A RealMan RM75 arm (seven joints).
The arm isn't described. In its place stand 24 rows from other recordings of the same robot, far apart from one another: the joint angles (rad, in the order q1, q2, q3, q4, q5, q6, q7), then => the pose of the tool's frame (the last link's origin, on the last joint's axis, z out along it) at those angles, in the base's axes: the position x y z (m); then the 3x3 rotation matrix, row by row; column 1 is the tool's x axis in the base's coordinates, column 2 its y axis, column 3 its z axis.
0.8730, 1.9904, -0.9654, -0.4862, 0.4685, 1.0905, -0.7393 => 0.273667, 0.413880, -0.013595; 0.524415, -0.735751, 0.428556; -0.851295, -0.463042, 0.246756; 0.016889, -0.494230, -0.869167
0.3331, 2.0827, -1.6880, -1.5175, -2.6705, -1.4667, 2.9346 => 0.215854, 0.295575, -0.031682; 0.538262, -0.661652, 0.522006; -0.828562, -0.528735, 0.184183; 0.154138, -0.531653, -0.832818
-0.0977, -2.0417, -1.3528, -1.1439, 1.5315, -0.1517, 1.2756 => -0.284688, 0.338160, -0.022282; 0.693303, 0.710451, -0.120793; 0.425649, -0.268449, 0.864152; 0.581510, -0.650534, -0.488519
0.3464, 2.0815, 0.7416, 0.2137, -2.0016, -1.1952, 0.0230 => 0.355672, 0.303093, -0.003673; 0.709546, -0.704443, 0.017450; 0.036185, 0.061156, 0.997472; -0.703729, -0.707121, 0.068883
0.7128, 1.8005, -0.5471, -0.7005, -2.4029, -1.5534, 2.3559 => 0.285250, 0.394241, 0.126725; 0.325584, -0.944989, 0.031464; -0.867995, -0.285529, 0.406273; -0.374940, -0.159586, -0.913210
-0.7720, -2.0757, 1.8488, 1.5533, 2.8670, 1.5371, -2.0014 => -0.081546, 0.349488, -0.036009; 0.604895, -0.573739, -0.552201; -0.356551, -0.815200, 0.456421; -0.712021, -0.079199, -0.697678
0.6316, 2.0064, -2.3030, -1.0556, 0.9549, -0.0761, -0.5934 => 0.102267, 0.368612, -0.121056; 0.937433, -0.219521, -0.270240; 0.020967, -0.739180, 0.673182; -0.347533, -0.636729, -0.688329
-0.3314, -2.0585, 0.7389, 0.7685, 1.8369, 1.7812, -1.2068 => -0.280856, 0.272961, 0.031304; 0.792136, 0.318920, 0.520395; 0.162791, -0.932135, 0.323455; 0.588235, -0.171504, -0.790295
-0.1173, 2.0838, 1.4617, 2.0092, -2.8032, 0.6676, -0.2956 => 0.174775, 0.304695, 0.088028; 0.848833, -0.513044, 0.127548; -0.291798, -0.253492, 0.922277; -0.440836, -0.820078, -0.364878
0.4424, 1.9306, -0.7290, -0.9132, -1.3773, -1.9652, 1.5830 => 0.203473, 0.305805, 0.139226; 0.581151, -0.197493, -0.789468; -0.018869, -0.973115, 0.229543; -0.813577, -0.118503, -0.569254
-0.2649, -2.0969, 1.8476, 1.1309, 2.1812, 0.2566, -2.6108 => -0.223779, 0.358324, -0.069756; 0.663506, 0.745837, -0.059042; 0.507778, -0.390956, 0.767668; 0.549473, -0.539333, -0.638122
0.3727, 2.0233, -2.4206, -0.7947, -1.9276, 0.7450, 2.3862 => 0.242763, 0.345392, -0.071627; 0.911490, -0.401263, -0.090405; -0.017026, -0.256409, 0.966418; -0.410969, -0.879342, -0.240546
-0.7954, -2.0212, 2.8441, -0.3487, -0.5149, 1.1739, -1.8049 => -0.295806, 0.398587, 0.005059; 0.170729, 0.968863, 0.179319; 0.671977, -0.247592, 0.697957; 0.720623, 0.001337, -0.693325
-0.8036, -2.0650, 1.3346, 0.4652, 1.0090, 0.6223, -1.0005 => -0.171802, 0.463568, -0.032388; 0.832194, 0.477271, 0.282250; 0.097488, -0.627042, 0.772861; 0.545847, -0.615655, -0.568348
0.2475, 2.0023, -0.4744, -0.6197, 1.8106, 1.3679, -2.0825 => 0.365753, 0.296384, 0.137546; 0.637198, -0.717302, -0.281880; 0.060480, -0.318079, 0.946133; -0.768323, -0.619922, -0.159297
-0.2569, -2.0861, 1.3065, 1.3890, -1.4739, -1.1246, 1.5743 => -0.167145, 0.343692, 0.035733; 0.897264, 0.217632, 0.384127; -0.032715, -0.834894, 0.549437; 0.440281, -0.505557, -0.742001
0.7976, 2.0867, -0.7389, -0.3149, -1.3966, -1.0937, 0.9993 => 0.190743, 0.431590, -0.017182; 0.671258, -0.551554, -0.495178; -0.072233, -0.713551, 0.696870; -0.737696, -0.432011, -0.518817
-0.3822, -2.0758, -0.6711, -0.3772, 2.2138, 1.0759, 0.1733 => -0.292965, 0.319426, -0.058536; 0.823819, 0.531641, 0.196674; -0.055615, -0.269477, 0.961399; 0.564118, -0.802957, -0.192434
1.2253, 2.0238, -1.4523, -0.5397, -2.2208, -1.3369, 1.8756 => 0.077992, 0.409077, -0.075987; 0.951910, 0.003237, 0.306362; 0.006648, -0.999927, -0.010090; 0.306307, 0.011641, -0.951862
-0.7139, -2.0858, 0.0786, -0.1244, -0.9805, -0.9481, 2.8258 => -0.256368, 0.339776, -0.119630; 0.925510, 0.251631, 0.283043; 0.038440, -0.805915, 0.590781; 0.376768, -0.535894, -0.755555
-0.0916, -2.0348, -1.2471, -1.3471, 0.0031, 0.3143, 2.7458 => -0.260185, 0.336624, -0.021240; 0.664112, 0.700784, -0.260494; 0.511660, -0.171971, 0.841802; 0.545124, -0.692335, -0.472771
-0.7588, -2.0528, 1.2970, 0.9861, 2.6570, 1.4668, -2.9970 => -0.211145, 0.381125, -0.013447; 0.294903, 0.813902, -0.500595; 0.954641, -0.273523, 0.117670; -0.041152, -0.512589, -0.857647
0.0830, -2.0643, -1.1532, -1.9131, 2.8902, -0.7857, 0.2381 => -0.164795, 0.275744, -0.012342; 0.874627, 0.453004, -0.172668; 0.420317, -0.531092, 0.735714; 0.241579, -0.716051, -0.654913
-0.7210, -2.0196, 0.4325, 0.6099, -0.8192, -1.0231, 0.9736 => -0.299594, 0.424549, 0.050530; 0.285522, 0.956942, -0.052342; 0.694182, -0.168850, 0.699715; 0.660748, -0.236119, -0.712502
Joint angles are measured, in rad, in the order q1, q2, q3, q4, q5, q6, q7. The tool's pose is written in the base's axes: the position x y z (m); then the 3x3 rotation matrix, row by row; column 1 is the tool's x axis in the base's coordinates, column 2 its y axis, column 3 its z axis. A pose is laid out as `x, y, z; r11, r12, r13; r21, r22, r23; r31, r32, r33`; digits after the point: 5 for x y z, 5 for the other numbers.
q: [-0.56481 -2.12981 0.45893 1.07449 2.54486 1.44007 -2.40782]
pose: -0.30512, 0.35451, 0.07191; 0.23289, 0.96272, -0.13757; 0.83616, -0.12599, 0.53382; 0.49659, -0.23935, -0.83433
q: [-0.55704 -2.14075 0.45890 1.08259 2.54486 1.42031 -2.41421]
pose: -0.30710, 0.35368, 0.07048; 0.22277, 0.96387, -0.14605; 0.83020, -0.10904, 0.54670; 0.51103, -0.24304, -0.82449
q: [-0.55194 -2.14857 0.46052 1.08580 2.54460 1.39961 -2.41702]
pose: -0.30874, 0.35377, 0.06921; 0.21786, 0.96373, -0.15414; 0.82411, -0.09704, 0.55805; 0.52285, -0.24860, -0.81537
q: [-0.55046 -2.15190 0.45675 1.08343 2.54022 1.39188 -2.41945]
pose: -0.30938, 0.35372, 0.06830; 0.20930, 0.96601, -0.15171; 0.82085, -0.08925, 0.56413; 0.53141, -0.24260, -0.81163
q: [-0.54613 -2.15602 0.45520 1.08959 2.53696 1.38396 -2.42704]
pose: -0.31022, 0.35334, 0.06887; 0.20010, 0.96756, -0.15422; 0.81587, -0.07739, 0.57304; 0.54251, -0.24049, -0.80489
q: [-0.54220 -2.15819 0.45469 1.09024 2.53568 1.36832 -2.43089]
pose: -0.31224, 0.35352, 0.06944; 0.19399, 0.96759, -0.16167; 0.80980, -0.06493, 0.58310; 0.55370, -0.24404, -0.79615
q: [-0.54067 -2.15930 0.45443 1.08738 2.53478 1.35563 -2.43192]
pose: -0.31363, 0.35399, 0.06934; 0.19067, 0.96745, -0.16636; 0.80571, -0.05742, 0.58952; 0.56078, -0.24644, -0.79044
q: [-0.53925 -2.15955 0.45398 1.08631 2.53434 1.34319 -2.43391]
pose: -0.31504, 0.35461, 0.07009; 0.18803, 0.96692, -0.17239; 0.80074, -0.04927, 0.59698; 0.56874, -0.25029, -0.78351
